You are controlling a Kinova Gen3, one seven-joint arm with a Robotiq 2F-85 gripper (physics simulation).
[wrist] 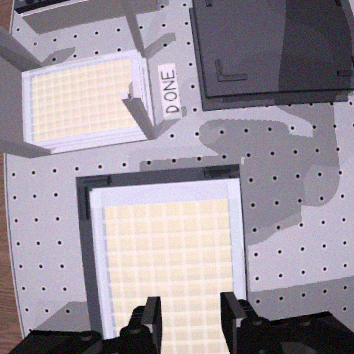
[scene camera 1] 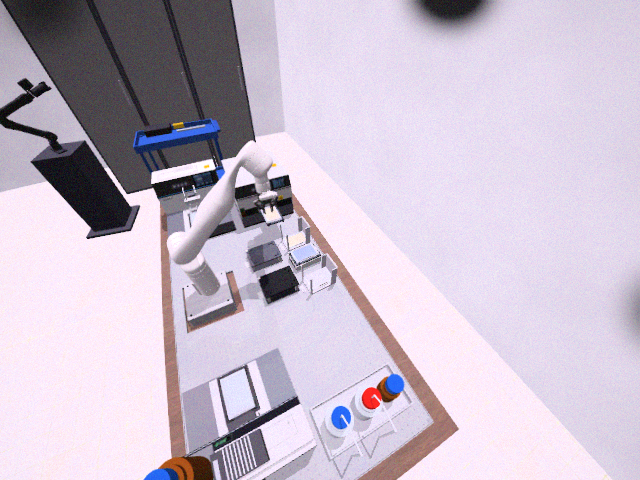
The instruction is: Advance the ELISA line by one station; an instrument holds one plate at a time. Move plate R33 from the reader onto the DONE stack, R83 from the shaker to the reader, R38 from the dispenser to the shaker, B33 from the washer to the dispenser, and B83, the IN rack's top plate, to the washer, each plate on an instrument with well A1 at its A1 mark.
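Frame: origin at the arm's base, x left, y back, z up, level; millimetres.
Seen in the pictures: gripper, between the fingertips: (wrist: 190, 310) (scene camera 1: 268, 212); arm's base, origin of its link: (scene camera 1: 210, 287).
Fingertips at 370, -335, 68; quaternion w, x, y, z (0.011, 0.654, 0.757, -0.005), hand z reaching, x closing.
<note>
Offsets run from my fingertips to a thing's middle, as dx, dy, dz. "spot": to the spot under its first point.
My gripper (scene camera 1: 267, 206) (wrist: 190, 310) is partly open and empty. In the wrist view its fingertips stand over the near part of a yellow-welled plate {-6, -12, -7} (scene camera 1: 272, 215) (wrist: 170, 240), closer together than the plate is wide; the height between them is hard to tell. That plate lies in a dark tray {-6, -16, -19} (wrist: 86, 250) in front of the far right instrument {+273, +32, +10} (scene camera 1: 247, 202). Its code and A1 mark are not readable. The DONE stack {-146, -119, -110} (scene camera 1: 296, 239) (wrist: 80, 100) carries yellow plates between upright guides. A pale blue plate {-293, -134, -63} (scene camera 1: 305, 253) sits beside it. Another pale plate {-840, +240, -48} (scene camera 1: 237, 393) lies on the near instrument.
A dark grey block {-224, +82, -100} (scene camera 1: 264, 255) (wrist: 250, 55) stands beside the DONE label {spot: -163, -32, -123} (wrist: 169, 92). A black block {-426, +38, -90} (scene camera 1: 279, 284) and a guide rack {spot: -436, -224, -90} (scene camera 1: 329, 273) stand nearer. The far left instrument {+230, +420, +10} (scene camera 1: 173, 187) is partly behind the arm. A bottle tray {spot: -1039, +0, -95} (scene camera 1: 322, 439) is at the front right.
</note>
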